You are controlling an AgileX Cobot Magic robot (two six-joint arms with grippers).
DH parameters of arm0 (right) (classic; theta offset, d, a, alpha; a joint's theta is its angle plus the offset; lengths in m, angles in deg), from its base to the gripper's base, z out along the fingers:
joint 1: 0 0.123 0 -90
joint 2: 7.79 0 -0.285 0
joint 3: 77.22 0 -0.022 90
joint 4: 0 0.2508 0 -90
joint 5: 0 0 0.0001 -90
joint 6: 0 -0.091 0 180
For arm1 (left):
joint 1: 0 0.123 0 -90
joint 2: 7.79 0 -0.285 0
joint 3: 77.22 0 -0.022 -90
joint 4: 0 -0.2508 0 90
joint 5: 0 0 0.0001 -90
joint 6: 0 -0.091 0 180
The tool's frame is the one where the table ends.
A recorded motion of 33 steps. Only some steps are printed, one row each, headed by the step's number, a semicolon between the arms.
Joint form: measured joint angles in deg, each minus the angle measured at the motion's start. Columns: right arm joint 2, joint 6, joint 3, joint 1, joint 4, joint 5; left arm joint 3, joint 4, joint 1, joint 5, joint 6, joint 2.
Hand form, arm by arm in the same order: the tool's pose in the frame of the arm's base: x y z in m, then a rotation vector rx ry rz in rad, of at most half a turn. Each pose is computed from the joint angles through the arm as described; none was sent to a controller.
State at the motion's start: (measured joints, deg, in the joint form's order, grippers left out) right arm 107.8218 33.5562 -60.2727 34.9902 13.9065 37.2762; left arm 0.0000 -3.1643 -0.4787 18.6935 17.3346 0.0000
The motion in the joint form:
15: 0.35 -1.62 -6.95 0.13 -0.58 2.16; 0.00 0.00 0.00 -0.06 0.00 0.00
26: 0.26 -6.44 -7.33 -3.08 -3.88 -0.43; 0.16 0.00 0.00 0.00 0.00 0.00
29: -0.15 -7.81 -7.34 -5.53 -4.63 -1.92; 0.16 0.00 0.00 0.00 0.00 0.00
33: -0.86 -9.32 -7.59 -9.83 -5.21 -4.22; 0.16 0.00 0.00 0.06 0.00 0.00
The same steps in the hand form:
15: 0.2904 0.2206 0.1630 -1.3933 2.5226 0.2565; 0.0540 0.0012 0.1838 -0.2310 1.7968 -0.1679
26: 0.3085 0.2033 0.1657 -1.2404 2.5472 0.1978; 0.0540 0.0012 0.1828 -0.2315 1.8006 -0.1675
29: 0.3190 0.1900 0.1690 -1.1511 2.5517 0.1786; 0.0540 0.0012 0.1828 -0.2315 1.8006 -0.1675
33: 0.3361 0.1662 0.1760 -1.0058 2.5496 0.1532; 0.0540 0.0012 0.1827 -0.2317 1.8016 -0.1673

